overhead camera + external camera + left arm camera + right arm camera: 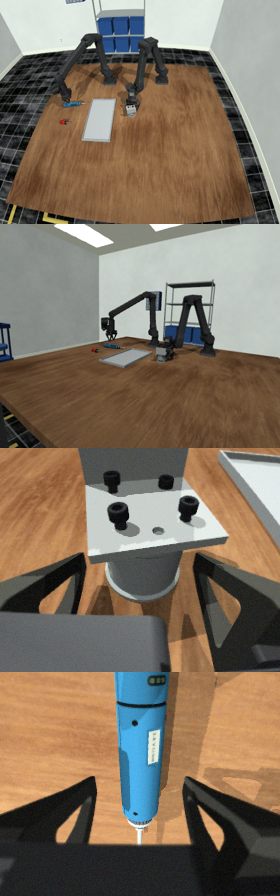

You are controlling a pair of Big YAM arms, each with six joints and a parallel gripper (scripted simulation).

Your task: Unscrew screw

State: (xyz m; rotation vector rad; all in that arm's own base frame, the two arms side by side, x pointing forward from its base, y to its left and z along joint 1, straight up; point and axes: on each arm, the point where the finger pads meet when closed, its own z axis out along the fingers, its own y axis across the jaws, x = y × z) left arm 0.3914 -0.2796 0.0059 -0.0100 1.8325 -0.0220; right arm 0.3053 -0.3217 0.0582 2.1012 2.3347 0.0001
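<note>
Now: the screw 40 mm above my left hand and 10 mm to the left of it. The rest, counted from my left hand: flat grey tray: 260 mm to the right, 60 mm ahead, 20 mm below; grey bracket: 50 mm above, 20 mm ahead; small red-handled tool: 570 mm to the right, 110 mm ahead, 10 mm below.
</note>
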